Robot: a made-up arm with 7 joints.
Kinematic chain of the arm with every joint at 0, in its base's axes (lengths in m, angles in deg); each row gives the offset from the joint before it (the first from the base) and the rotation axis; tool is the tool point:
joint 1: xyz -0.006 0.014 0.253 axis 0 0.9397 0.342
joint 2: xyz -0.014 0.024 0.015 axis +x
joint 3: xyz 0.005 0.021 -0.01 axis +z
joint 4: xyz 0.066 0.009 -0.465 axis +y
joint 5: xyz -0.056 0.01 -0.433 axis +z
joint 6: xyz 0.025 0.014 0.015 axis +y
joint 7: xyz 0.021 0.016 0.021 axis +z
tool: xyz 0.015 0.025 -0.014
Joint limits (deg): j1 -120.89..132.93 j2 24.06..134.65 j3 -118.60..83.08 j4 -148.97..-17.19 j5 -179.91..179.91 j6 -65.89..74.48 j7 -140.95..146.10
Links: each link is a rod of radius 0.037 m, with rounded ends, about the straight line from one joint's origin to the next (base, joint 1, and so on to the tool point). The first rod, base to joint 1, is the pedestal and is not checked.
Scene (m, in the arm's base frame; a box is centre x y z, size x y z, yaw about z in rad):
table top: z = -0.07
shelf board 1: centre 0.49 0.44 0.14 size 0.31 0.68 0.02 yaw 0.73
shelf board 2: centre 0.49 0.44 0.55 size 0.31 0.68 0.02 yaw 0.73
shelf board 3: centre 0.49 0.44 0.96 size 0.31 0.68 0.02 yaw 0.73
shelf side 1: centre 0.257 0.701 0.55 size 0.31 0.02 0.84 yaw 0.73
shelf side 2: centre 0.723 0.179 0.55 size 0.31 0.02 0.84 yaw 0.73
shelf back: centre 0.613 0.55 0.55 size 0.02 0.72 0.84 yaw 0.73
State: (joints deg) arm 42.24 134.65 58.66 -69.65 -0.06 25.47 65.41
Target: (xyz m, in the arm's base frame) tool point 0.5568 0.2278 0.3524
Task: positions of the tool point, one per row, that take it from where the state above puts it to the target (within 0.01 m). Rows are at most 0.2 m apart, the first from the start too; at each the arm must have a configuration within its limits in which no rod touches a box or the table.
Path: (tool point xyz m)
1: 0.4747 0.1772 0.8282
2: 0.3615 0.0859 0.8620
3: 0.2369 0.0120 0.8632
4: 0.1126 -0.0425 0.8315
5: 0.0000 -0.0770 0.7699
6: 0.1128 -0.0652 0.7381
7: 0.2114 -0.0447 0.6851
8: 0.2917 -0.0170 0.6151
9: 0.3507 0.0155 0.5331
10: 0.3868 0.0510 0.4439
11: 0.3996 0.0872 0.3524
12: 0.4870 0.1496 0.3499
13: 0.5568 0.2279 0.3524

